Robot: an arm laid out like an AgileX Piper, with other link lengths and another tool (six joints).
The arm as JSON. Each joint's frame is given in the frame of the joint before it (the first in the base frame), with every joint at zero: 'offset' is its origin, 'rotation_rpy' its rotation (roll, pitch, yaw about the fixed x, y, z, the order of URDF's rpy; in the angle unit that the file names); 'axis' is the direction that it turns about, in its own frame. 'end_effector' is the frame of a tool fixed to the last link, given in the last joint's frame.
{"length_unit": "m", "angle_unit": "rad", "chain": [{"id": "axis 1", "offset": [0.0, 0.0, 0.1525], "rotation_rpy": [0.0, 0.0, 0.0], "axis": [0.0, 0.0, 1.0]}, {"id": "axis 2", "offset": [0.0, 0.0, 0.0], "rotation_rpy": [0.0, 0.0, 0.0], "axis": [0.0, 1.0, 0.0]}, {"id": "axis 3", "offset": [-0.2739, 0.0, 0.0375], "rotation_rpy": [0.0, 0.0, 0.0], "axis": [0.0, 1.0, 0.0]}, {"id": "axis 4", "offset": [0.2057, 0.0, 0.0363], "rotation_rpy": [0.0, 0.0, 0.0], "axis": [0.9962, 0.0, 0.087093]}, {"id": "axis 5", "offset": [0.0, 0.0, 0.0], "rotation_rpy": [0.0, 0.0, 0.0], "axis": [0.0, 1.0, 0.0]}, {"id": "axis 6", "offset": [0.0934, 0.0, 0.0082], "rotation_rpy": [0.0, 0.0, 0.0], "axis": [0.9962, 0.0, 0.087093]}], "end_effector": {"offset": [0.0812, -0.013, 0.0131], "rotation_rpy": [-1.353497, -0.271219, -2.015]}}
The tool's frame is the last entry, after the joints.
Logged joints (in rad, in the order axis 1, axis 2, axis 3, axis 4, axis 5, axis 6), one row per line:
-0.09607 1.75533 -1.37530 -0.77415 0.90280 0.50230
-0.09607 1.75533 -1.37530 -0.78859 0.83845 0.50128
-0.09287 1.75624 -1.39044 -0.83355 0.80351 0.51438
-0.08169 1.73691 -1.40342 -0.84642 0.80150 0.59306
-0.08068 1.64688 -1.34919 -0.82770 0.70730 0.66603
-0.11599 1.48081 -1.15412 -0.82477 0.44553 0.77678
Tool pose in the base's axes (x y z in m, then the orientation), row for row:
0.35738 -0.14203 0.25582 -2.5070 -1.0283 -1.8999
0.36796 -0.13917 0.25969 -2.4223 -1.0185 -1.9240
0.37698 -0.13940 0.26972 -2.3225 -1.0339 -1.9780
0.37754 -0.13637 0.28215 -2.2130 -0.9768 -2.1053
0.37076 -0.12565 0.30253 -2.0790 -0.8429 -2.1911
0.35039 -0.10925 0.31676 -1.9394 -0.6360 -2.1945
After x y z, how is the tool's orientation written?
As angles about the fixed x, y, z axes (roll, pitch, yaw), in radians.
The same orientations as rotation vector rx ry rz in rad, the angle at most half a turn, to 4 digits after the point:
1.6743 -1.6124 1.3614
1.7012 -1.6010 1.4352
1.6950 -1.5697 1.5142
1.6310 -1.6546 1.5676
1.6069 -1.7854 1.6902
-1.6010 1.9180 -1.8531

